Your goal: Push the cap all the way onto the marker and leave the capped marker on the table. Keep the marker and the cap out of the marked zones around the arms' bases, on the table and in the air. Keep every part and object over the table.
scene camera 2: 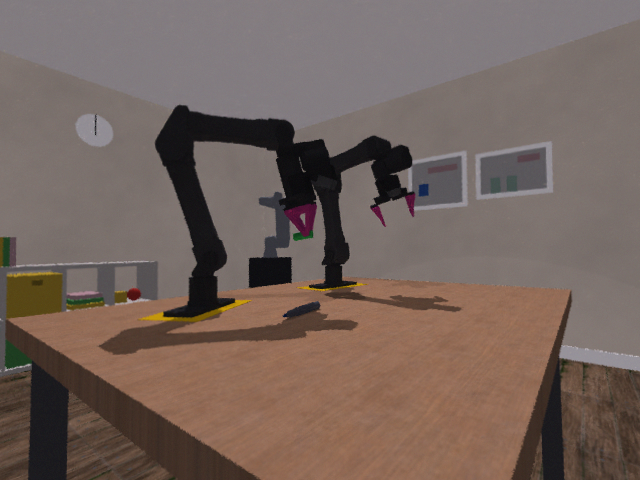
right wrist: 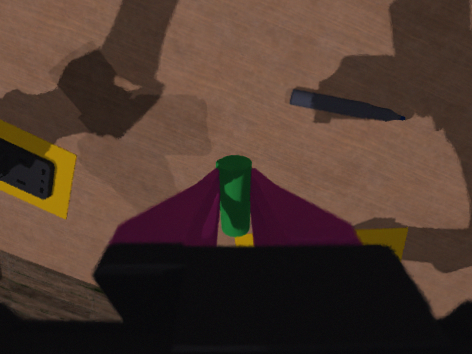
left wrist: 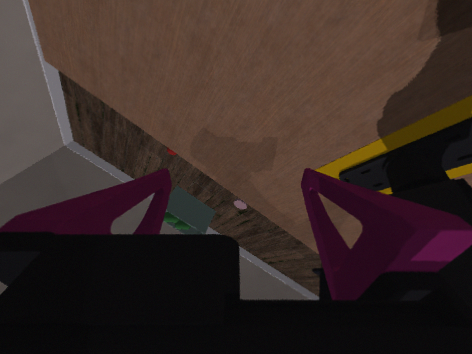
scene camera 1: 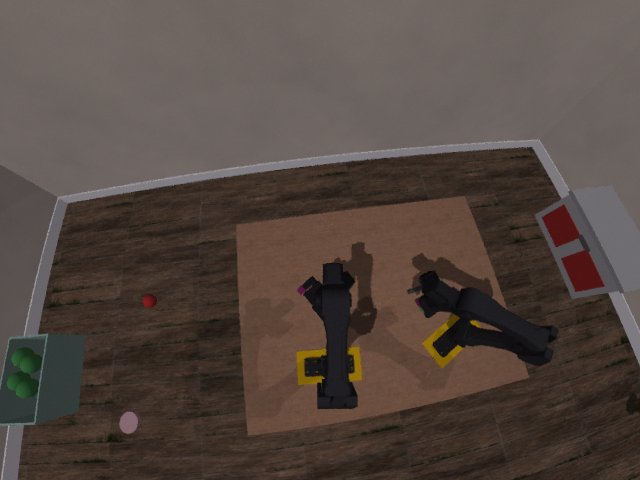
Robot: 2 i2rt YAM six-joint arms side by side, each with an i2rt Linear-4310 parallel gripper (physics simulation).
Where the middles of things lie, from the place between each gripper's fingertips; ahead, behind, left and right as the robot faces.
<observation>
I see my left gripper 9 cm past the green cap [right wrist: 234, 171], 39 cm to the left of it and 5 cm above it. Also, from my left hand: dark marker [right wrist: 301, 98]: 2 cm behind, 49 cm to the right, 22 cm below.
Now: right hand 10 mm past the green cap. Round my right hand: dark marker: 60 mm ahead, 100 mm to the right, 160 mm below.
</observation>
